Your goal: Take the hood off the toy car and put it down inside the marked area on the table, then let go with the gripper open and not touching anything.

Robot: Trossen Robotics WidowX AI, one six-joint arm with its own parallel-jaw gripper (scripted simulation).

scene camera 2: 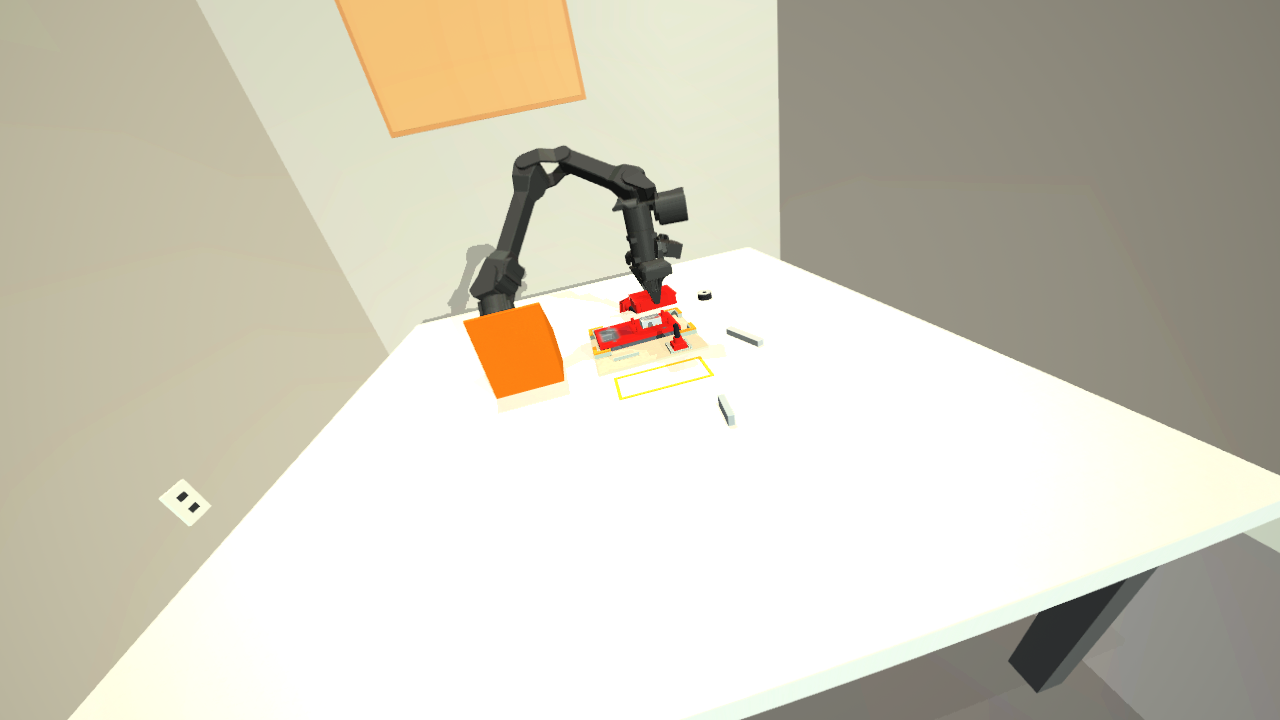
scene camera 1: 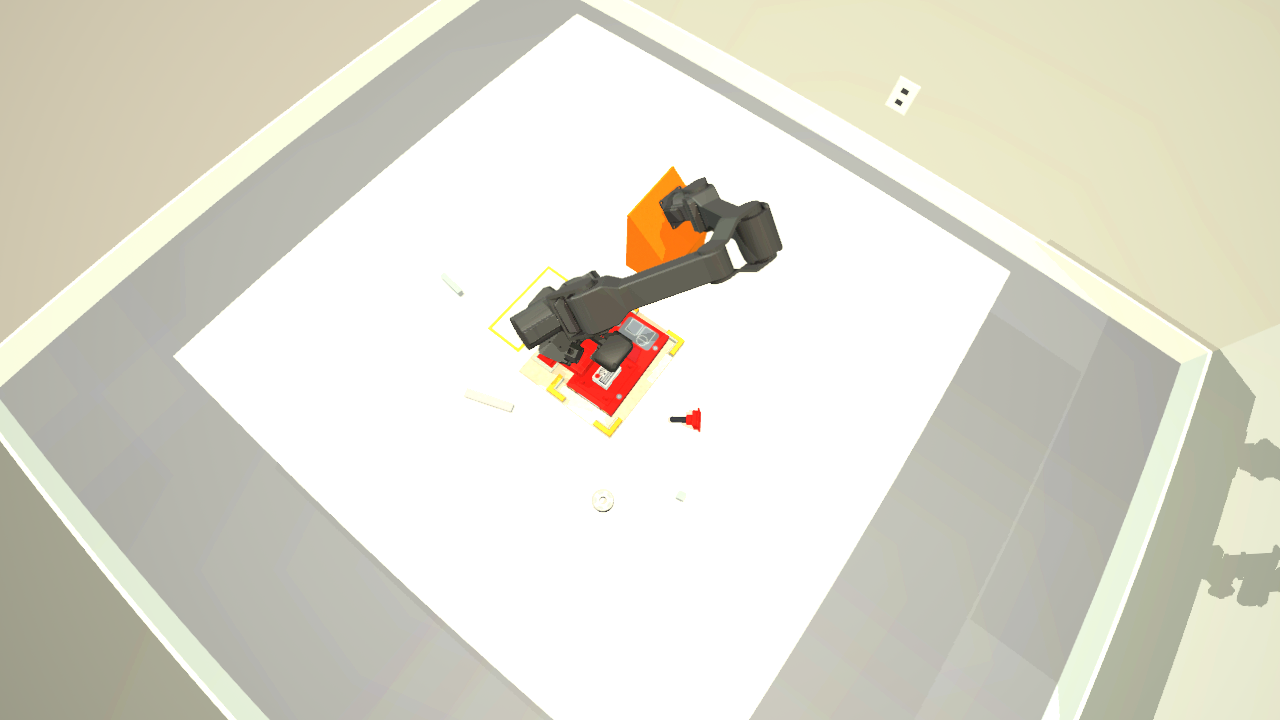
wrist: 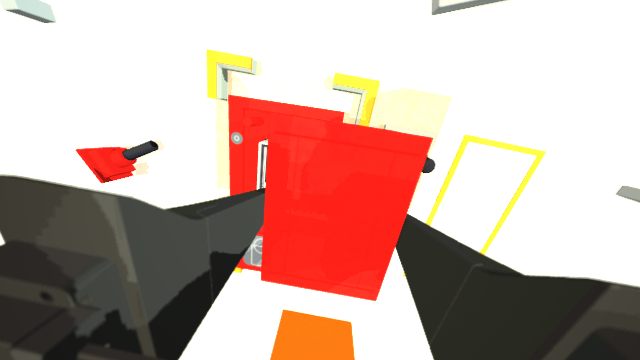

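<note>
My gripper [scene camera 2: 653, 299], also [scene camera 1: 581, 346] and [wrist: 332, 206]. Red car body [scene camera 2: 623, 335], also [wrist: 248, 118].
</note>
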